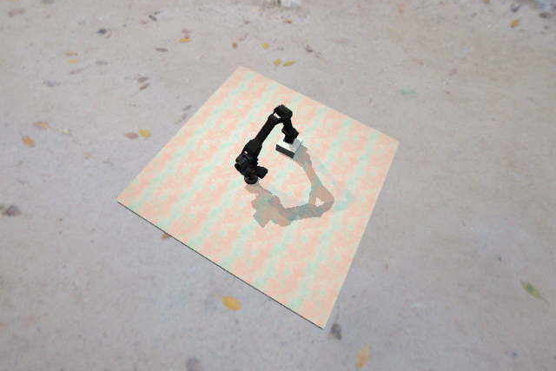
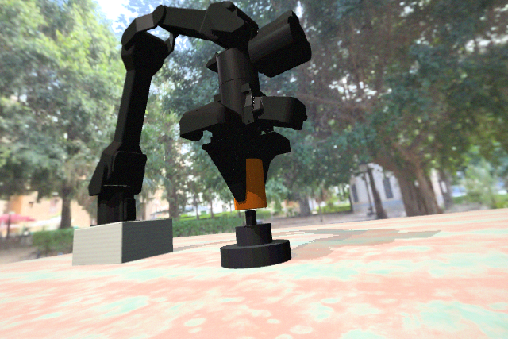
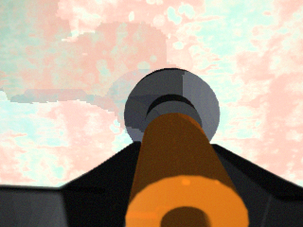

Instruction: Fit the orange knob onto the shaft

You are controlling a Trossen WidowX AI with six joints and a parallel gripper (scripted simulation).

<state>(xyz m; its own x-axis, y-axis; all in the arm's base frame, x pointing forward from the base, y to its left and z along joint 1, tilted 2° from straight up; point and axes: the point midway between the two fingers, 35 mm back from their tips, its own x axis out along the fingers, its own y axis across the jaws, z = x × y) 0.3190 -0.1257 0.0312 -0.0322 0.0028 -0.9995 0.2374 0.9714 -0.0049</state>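
My gripper tip is now 2 cm below the orange knob. Round my gripper tip: round pedestal 4 cm below.
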